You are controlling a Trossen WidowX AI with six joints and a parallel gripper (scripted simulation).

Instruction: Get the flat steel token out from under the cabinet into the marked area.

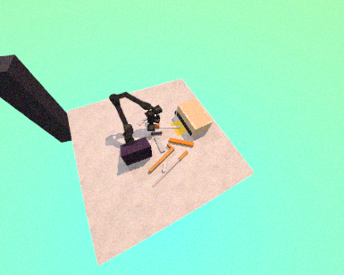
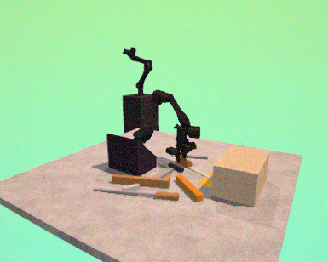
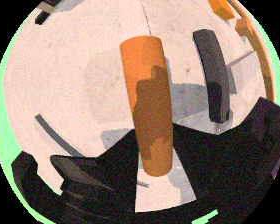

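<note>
Right now the dark-handled tool is 10 mm behind my gripper tip and 80 mm to the right of it. Also, from my gripper tip: orange bar 220 mm ahead, 230 mm to the right, 10 mm above.
</note>
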